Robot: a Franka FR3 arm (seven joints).
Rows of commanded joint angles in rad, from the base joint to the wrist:
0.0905 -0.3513 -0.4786 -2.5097 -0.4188 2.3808 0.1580
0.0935 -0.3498 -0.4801 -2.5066 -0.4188 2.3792 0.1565
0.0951 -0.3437 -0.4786 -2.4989 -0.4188 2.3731 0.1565
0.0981 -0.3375 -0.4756 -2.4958 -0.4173 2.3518 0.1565
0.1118 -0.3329 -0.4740 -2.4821 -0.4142 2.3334 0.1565
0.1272 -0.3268 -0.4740 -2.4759 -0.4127 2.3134 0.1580
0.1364 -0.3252 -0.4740 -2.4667 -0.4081 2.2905 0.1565
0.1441 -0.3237 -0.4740 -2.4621 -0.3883 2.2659 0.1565
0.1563 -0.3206 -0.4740 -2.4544 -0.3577 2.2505 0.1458
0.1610 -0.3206 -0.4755 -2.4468 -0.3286 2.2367 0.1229
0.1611 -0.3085 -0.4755 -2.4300 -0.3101 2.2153 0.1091
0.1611 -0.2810 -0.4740 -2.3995 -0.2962 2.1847 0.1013
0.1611 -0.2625 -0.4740 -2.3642 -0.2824 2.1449 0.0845
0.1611 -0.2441 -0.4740 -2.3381 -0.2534 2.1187 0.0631
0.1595 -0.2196 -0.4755 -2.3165 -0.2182 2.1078 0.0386
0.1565 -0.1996 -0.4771 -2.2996 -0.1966 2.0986 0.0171
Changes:
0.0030 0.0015 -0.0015 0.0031 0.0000 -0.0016 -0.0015
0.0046 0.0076 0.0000 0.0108 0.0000 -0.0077 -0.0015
0.0076 0.0138 0.0030 0.0139 0.0015 -0.0290 -0.0015
0.0213 0.0184 0.0046 0.0276 0.0046 -0.0474 -0.0015
0.0367 0.0245 0.0046 0.0338 0.0061 -0.0674 0.0000
0.0459 0.0261 0.0046 0.0430 0.0107 -0.0903 -0.0015
0.0536 0.0276 0.0046 0.0476 0.0305 -0.1149 -0.0015
0.0658 0.0307 0.0046 0.0553 0.0611 -0.1303 -0.0122
0.0705 0.0307 0.0031 0.0629 0.0902 -0.1441 -0.0351
0.0706 0.0428 0.0031 0.0797 0.1087 -0.1655 -0.0489
0.0706 0.0703 0.0046 0.1102 0.1226 -0.1961 -0.0567
0.0706 0.0888 0.0046 0.1455 0.1364 -0.2359 -0.0735
0.0706 0.1072 0.0046 0.1716 0.1654 -0.2621 -0.0949
0.0690 0.1317 0.0031 0.1932 0.2006 -0.2730 -0.1194
0.0660 0.1517 0.0015 0.2101 0.2222 -0.2822 -0.1409

